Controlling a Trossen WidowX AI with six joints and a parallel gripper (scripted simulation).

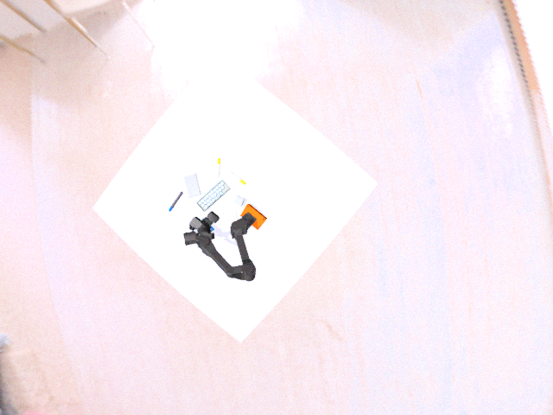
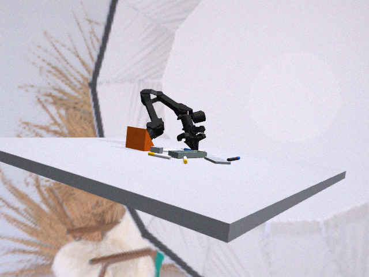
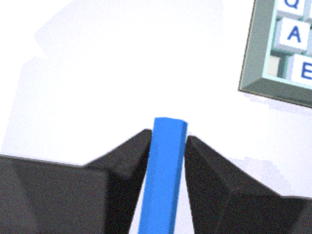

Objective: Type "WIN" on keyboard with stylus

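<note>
Now: the blue stylus 70 mm behind my gripper tip. Round my gripper tip: flat grey block 190 mm ahead, 110 mm to the right, 10 mm below; then W key 190 mm to the right, 20 mm ahead.
</note>
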